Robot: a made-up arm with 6 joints. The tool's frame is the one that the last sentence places. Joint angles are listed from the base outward.
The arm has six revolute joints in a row. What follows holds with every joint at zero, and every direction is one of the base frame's.
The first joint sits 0.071 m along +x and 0.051 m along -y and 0.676 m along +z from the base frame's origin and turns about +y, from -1.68 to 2 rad.
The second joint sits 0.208 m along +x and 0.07 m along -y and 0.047 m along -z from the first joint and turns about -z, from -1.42 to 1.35 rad.
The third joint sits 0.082 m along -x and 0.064 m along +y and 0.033 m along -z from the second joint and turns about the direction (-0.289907, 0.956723, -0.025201), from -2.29 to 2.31 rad.
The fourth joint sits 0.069 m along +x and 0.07 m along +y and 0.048 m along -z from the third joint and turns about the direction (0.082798, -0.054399, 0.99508), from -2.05 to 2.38 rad.
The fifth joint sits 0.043 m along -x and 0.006 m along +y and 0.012 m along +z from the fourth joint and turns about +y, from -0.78 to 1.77 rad.
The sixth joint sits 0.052 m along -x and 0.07 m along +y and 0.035 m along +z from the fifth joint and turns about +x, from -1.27 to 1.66 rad.
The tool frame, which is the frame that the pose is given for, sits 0.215 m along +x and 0.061 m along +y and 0.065 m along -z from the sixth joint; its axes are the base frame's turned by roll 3.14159, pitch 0 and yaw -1.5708 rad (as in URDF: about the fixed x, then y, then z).
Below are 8 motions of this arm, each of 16 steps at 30 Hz.
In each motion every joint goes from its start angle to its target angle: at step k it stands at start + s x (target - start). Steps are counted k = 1, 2, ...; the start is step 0. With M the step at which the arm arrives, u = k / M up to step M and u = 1 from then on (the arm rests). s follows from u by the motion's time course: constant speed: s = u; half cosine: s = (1 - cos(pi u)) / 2; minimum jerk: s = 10 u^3 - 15 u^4 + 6 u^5.
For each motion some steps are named. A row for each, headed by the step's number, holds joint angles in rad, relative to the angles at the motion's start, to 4 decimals.
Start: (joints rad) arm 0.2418 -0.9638 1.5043 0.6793 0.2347 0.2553
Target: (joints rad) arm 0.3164 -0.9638 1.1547 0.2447 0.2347 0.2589
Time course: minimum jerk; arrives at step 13
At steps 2, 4, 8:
2: 0.0021 0.0000 -0.0100 -0.0124 0.0000 0.0001
4: 0.0129 0.0000 -0.0606 -0.0754 0.0000 0.0006
8: 0.0529 0.0000 -0.2478 -0.3080 0.0000 0.0026

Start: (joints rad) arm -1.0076 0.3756 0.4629 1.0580 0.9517 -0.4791
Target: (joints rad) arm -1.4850 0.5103 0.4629 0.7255 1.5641 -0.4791
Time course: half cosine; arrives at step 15
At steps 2, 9, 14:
2: -0.0206 0.0058 0.0000 -0.0144 0.0265 0.0000
9: -0.3125 0.0882 0.0000 -0.2176 0.4008 0.0000
14: -0.4722 0.1332 0.0000 -0.3289 0.6057 0.0000

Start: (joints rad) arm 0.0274 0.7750 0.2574 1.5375 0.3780 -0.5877
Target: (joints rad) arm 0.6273 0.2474 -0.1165 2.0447 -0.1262 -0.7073
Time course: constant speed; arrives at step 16
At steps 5, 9, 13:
5: 0.1875 -0.1649 -0.1168 0.1585 -0.1576 -0.0374
9: 0.3374 -0.2968 -0.2103 0.2853 -0.2836 -0.0673
13: 0.4874 -0.4287 -0.3038 0.4121 -0.4097 -0.0972

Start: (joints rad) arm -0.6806 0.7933 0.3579 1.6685 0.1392 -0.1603
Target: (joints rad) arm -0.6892 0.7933 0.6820 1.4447 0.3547 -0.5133
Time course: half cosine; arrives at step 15
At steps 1, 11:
1: -0.0001 0.0000 0.0035 -0.0024 0.0024 -0.0039
11: -0.0072 0.0000 0.2705 -0.1868 0.1798 -0.2946

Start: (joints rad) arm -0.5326 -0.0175 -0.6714 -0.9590 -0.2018 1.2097
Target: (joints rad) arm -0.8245 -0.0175 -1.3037 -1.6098 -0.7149 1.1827
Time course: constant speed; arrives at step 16
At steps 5, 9, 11, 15, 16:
5: -0.0912 0.0000 -0.1976 -0.2034 -0.1603 -0.0084
9: -0.1642 0.0000 -0.3557 -0.3661 -0.2886 -0.0152
11: -0.2007 0.0000 -0.4347 -0.4474 -0.3528 -0.0186
15: -0.2737 0.0000 -0.5928 -0.6101 -0.4810 -0.0253
16: -0.2919 0.0000 -0.6323 -0.6508 -0.5131 -0.0270

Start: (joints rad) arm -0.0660 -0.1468 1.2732 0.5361 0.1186 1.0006
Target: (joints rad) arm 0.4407 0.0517 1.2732 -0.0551 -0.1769 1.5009
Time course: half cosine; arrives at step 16
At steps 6, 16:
6: 0.1564 0.0613 0.0000 -0.1825 -0.0912 0.1544
16: 0.5067 0.1985 0.0000 -0.5912 -0.2955 0.5003

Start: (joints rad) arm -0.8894 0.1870 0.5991 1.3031 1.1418 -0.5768
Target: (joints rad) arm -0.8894 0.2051 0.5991 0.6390 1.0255 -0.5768
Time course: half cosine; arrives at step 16
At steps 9, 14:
9: 0.0000 0.0108 0.0000 -0.3968 -0.0695 0.0000
14: 0.0000 0.0174 0.0000 -0.6388 -0.1119 0.0000

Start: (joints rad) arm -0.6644 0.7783 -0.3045 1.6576 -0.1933 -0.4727
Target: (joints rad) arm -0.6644 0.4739 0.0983 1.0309 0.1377 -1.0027
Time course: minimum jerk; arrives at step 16
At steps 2, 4, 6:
2: 0.0000 -0.0049 0.0065 -0.0101 0.0053 -0.0085
4: 0.0000 -0.0315 0.0417 -0.0649 0.0343 -0.0549
6: 0.0000 -0.0838 0.1109 -0.1725 0.0911 -0.1459

